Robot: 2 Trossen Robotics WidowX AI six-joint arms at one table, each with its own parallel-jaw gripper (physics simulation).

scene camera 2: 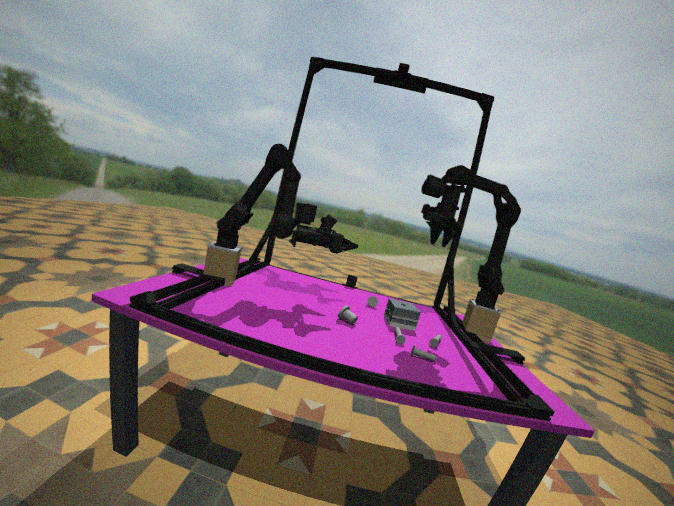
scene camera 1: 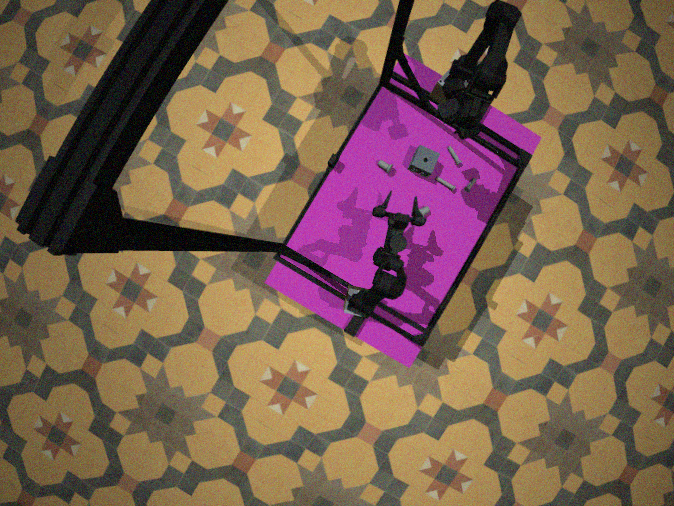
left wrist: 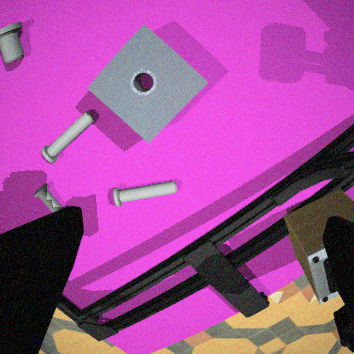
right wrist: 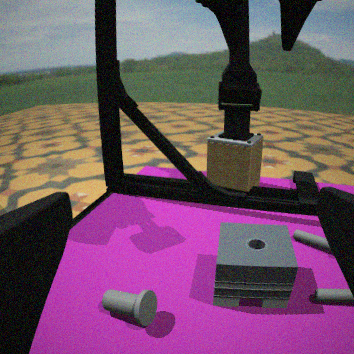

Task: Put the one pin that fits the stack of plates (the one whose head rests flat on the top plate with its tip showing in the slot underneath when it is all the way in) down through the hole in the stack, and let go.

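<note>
The grey stack of plates [scene camera 1: 424, 169] [scene camera 2: 402, 314] [left wrist: 170, 82] [right wrist: 240, 257] stands upright with its top hole open; a slot shows underneath in the right wrist view. Slender headed pin A [scene camera 1: 446, 184] [scene camera 2: 399, 335] [left wrist: 70, 135] lies beside it. Slender pin B [scene camera 1: 454, 155] [scene camera 2: 434, 341] [left wrist: 147, 192] and pin C [scene camera 1: 471, 184] [scene camera 2: 423, 354] [left wrist: 49, 197] lie nearby. Thicker pins D [scene camera 1: 384, 165] [scene camera 2: 372, 301] [right wrist: 120, 306] and E [scene camera 1: 424, 211] [scene camera 2: 347, 315] [left wrist: 12, 44] lie apart. My left gripper [scene camera 1: 467, 130] [scene camera 2: 439, 242] and right gripper [scene camera 1: 402, 194] [scene camera 2: 353, 246] are open, empty, above the table.
A black rail frame [scene camera 1: 468, 261] [scene camera 2: 304, 362] runs around the magenta table [scene camera 1: 310, 228] [scene camera 2: 261, 332]. Upright posts [scene camera 2: 301, 114] [right wrist: 106, 100] carry an overhead bar. In scene camera 1, the right gripper hangs near pin E and partly covers it. Arm shadows fall on the table.
</note>
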